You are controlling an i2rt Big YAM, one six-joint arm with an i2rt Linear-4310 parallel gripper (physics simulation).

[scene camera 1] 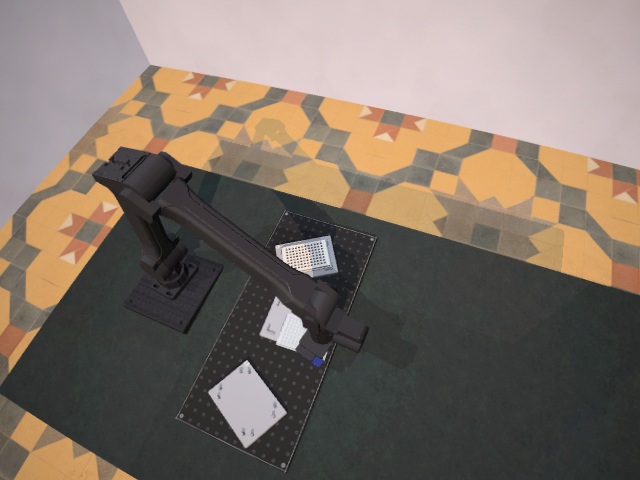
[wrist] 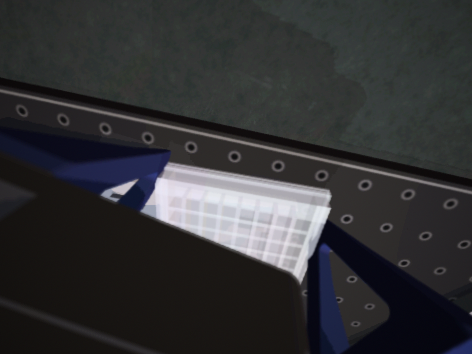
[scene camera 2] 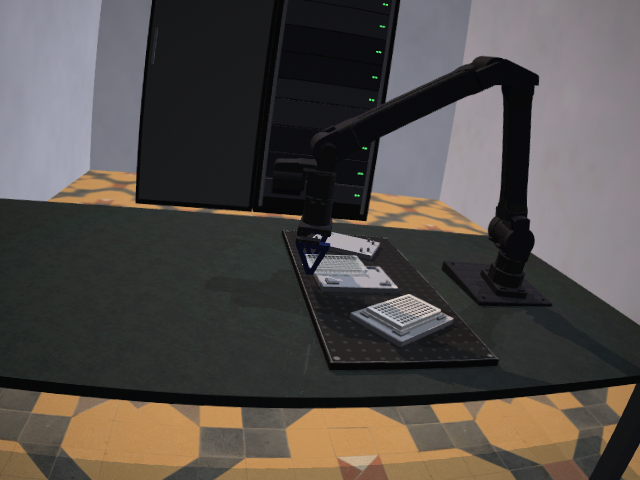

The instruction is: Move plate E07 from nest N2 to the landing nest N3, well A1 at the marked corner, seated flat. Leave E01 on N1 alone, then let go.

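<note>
My gripper (scene camera 1: 314,347) (scene camera 2: 315,260) (wrist: 244,195) is shut on a pale, see-through well plate, E07 (scene camera 1: 290,330) (scene camera 2: 337,264) (wrist: 245,215), with one blue finger at each side. The plate hangs above the breadboard, partly overlapping the middle white nest (scene camera 1: 270,321) (scene camera 2: 356,282) in both scene views. The exact gap below it is hard to tell. Another white nest (scene camera 1: 247,403) (scene camera 2: 351,244), with small posts around its rim, holds no plate. Plate E01 (scene camera 1: 308,256) (scene camera 2: 404,311) sits on the third nest (scene camera 1: 333,262) (scene camera 2: 402,338). No nest labels or A1 mark are readable.
The nests stand on a black perforated breadboard (scene camera 1: 209,384) (scene camera 2: 356,355) (wrist: 300,170) on the dark green table (scene camera 1: 465,361) (scene camera 2: 155,310). The arm's base plate (scene camera 1: 170,310) (scene camera 2: 465,284) stands beside the board. A dark cabinet (scene camera 2: 206,103) stands behind the table.
</note>
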